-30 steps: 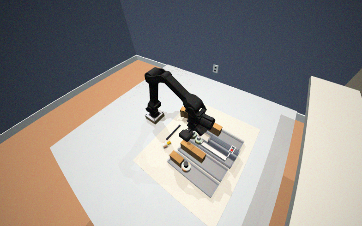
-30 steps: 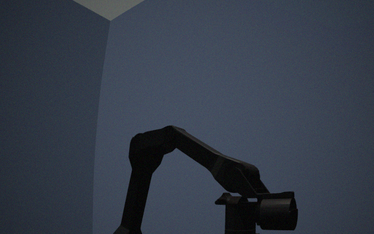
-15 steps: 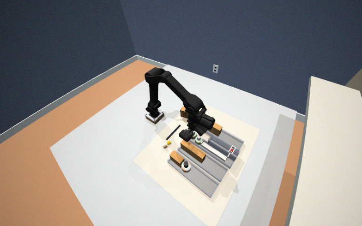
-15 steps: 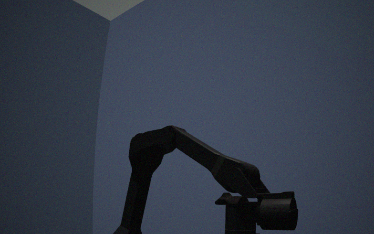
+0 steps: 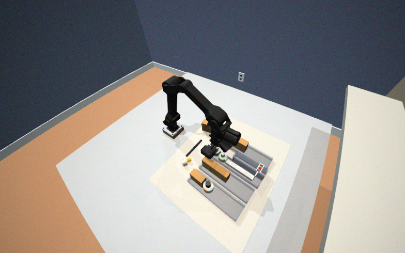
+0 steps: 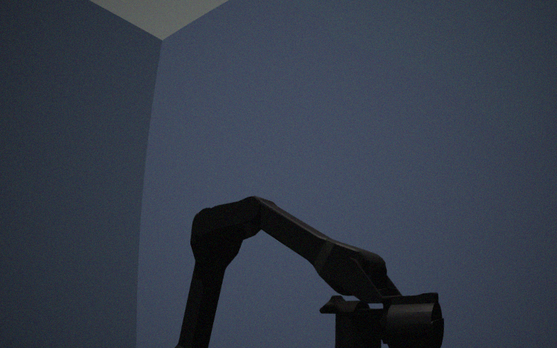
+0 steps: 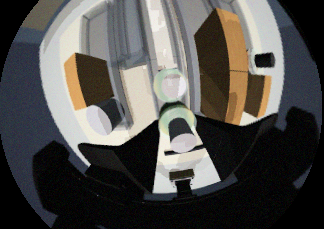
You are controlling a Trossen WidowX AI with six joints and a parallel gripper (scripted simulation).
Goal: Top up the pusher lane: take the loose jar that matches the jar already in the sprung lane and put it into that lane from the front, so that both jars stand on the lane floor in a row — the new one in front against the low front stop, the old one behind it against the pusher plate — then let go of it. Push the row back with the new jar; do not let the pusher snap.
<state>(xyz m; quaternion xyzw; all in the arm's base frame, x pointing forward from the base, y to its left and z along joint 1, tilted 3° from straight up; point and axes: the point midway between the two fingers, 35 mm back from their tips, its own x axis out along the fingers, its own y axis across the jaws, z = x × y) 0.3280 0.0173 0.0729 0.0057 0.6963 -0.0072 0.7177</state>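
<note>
The black stick is 130 mm behind my gripper tip, 50 mm below it and 40 mm to the right of it. The rest, counted from my gripper tip: sprung lane (150 mm ahead, 40 mm below, 20 mm to the left).
</note>
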